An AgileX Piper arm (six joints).
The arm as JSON. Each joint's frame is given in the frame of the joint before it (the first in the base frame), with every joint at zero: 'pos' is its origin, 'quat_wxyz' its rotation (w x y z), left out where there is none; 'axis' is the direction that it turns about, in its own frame. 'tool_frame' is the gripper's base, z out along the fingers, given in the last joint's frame.
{
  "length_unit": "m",
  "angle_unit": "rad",
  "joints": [
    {
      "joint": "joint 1",
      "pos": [
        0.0,
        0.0,
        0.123
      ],
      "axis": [
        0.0,
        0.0,
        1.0
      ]
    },
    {
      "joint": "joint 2",
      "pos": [
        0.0,
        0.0,
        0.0
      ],
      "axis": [
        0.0,
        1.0,
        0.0
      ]
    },
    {
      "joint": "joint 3",
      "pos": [
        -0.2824,
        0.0,
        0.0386
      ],
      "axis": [
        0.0,
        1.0,
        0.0
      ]
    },
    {
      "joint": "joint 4",
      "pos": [
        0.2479,
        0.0,
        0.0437
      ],
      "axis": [
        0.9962,
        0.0,
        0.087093
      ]
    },
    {
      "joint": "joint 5",
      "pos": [
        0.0,
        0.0,
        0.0
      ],
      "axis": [
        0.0,
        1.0,
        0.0
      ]
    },
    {
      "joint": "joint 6",
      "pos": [
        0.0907,
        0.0,
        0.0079
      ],
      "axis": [
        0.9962,
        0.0,
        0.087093
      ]
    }
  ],
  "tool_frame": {
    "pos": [
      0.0,
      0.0,
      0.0
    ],
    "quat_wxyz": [
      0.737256,
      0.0,
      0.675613,
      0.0
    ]
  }
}
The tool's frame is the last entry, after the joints.
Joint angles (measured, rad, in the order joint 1, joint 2, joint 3, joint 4, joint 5, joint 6), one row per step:
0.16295, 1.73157, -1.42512, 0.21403, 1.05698, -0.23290
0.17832, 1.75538, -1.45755, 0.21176, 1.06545, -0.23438
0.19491, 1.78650, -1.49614, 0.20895, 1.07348, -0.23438
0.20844, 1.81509, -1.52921, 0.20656, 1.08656, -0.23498
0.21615, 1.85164, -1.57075, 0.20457, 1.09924, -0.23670
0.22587, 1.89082, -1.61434, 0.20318, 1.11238, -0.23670
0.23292, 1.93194, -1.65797, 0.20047, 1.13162, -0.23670
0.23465, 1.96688, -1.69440, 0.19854, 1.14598, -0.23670
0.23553, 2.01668, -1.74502, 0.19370, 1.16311, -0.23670
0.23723, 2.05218, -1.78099, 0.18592, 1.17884, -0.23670
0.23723, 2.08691, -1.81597, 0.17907, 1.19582, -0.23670
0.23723, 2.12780, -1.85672, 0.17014, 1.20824, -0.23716
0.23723, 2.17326, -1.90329, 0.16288, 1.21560, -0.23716
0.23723, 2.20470, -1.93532, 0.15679, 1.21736, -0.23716
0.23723, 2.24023, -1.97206, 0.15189, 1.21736, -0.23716
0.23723, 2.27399, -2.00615, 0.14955, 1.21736, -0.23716
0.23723, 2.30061, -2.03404, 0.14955, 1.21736, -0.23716
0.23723, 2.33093, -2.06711, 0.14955, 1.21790, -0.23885
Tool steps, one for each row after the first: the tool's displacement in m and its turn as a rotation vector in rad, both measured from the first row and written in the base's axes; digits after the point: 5 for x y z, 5 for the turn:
0.00545, 0.00650, 0.00007, -0.00213, -0.00099, 0.01899
0.01244, 0.01393, -0.00104, -0.00456, -0.00106, 0.03780
0.01805, 0.02023, -0.00308, -0.00799, 0.00662, 0.05503
0.02615, 0.02497, -0.00609, -0.01124, 0.01320, 0.06731
0.03439, 0.03076, -0.00993, -0.01374, 0.02129, 0.07993
0.04240, 0.03550, -0.01509, -0.01885, 0.03690, 0.09132
0.04958, 0.03789, -0.01993, -0.02264, 0.04896, 0.09624
0.05986, 0.04046, -0.02763, -0.02981, 0.06385, 0.10127
0.06658, 0.04228, -0.03362, -0.03975, 0.07718, 0.10718
0.07297, 0.04335, -0.03983, -0.04899, 0.09215, 0.11138
0.08087, 0.04456, -0.04745, -0.05974, 0.10262, 0.11532
0.08998, 0.04617, -0.05587, -0.06778, 0.10737, 0.11756
0.09634, 0.04719, -0.06196, -0.07390, 0.10740, 0.11860
0.10350, 0.04850, -0.06887, -0.07847, 0.10533, 0.11917
0.10995, 0.04985, -0.07586, -0.08070, 0.10458, 0.11944
0.11494, 0.05106, -0.08124, -0.08048, 0.10333, 0.11940
0.12054, 0.05242, -0.08718, -0.08041, 0.10080, 0.12104

